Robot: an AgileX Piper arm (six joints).
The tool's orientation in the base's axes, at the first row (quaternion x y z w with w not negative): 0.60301 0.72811 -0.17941 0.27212
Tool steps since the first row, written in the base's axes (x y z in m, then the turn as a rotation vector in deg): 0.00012 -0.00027 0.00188 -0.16 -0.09 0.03; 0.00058 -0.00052 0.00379 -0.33 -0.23 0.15; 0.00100 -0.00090 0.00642 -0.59 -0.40 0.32; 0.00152 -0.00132 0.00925 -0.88 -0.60 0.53; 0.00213 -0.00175 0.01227 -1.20 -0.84 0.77; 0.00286 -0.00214 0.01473 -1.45 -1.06 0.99; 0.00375 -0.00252 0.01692 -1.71 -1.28 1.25; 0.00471 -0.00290 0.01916 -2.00 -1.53 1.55; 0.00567 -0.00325 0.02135 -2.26 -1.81 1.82; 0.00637 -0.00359 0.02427 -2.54 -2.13 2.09; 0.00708 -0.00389 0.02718 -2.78 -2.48 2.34; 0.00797 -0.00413 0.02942 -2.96 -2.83 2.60
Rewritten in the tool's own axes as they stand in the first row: -0.00138 0.00019 -0.00130 -0.07 -0.17 0.00; -0.00280 0.00071 -0.00257 -0.23 -0.36 -0.04; -0.00476 0.00122 -0.00435 -0.43 -0.64 -0.12; -0.00689 0.00183 -0.00623 -0.68 -0.95 -0.22; -0.00915 0.00253 -0.00825 -0.98 -1.29 -0.33; -0.01105 0.00333 -0.00982 -1.25 -1.57 -0.42; -0.01280 0.00427 -0.01116 -1.55 -1.85 -0.54; -0.01459 0.00527 -0.01253 -1.89 -2.17 -0.68; -0.01632 0.00628 -0.01388 -2.25 -2.46 -0.77; -0.01846 0.00709 -0.01585 -2.63 -2.78 -0.85; -0.02057 0.00792 -0.01784 -3.02 -3.07 -0.88; -0.02224 0.00888 -0.01930 -3.43 -3.30 -0.91
